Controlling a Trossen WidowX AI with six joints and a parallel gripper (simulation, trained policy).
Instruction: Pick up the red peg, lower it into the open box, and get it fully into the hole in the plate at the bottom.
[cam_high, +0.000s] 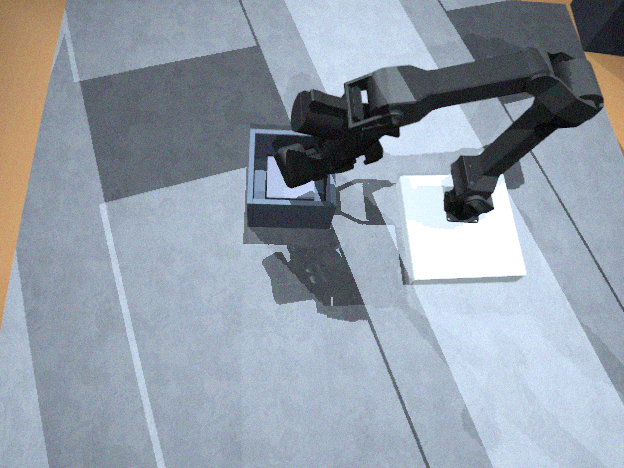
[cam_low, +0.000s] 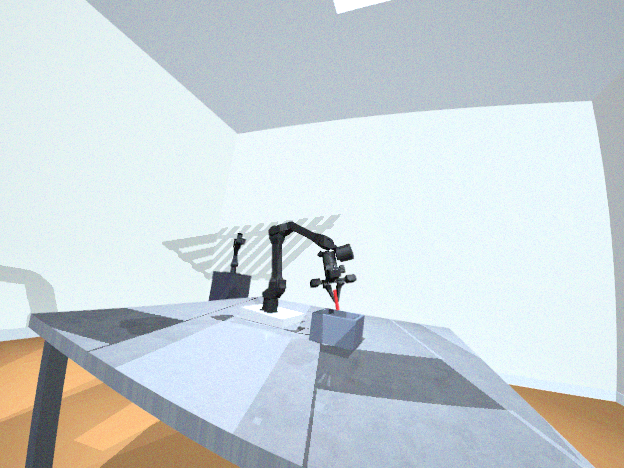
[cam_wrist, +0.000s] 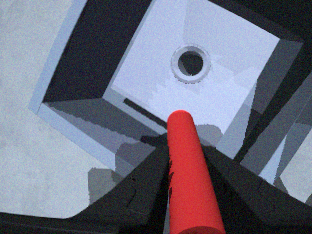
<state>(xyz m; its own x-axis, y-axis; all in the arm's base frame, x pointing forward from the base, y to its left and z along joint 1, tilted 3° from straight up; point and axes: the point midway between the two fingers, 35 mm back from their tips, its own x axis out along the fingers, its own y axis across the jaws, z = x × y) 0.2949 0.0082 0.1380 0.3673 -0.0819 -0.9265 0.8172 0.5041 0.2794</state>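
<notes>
Now: the plate 90 mm below my gripper tip, 30 mm to the right of it and 30 mm ahead of it. Also, from my gripper tip: grey-blue box: 110 mm below, 30 mm to the right, 30 mm ahead; then red peg: 10 mm above.
</notes>
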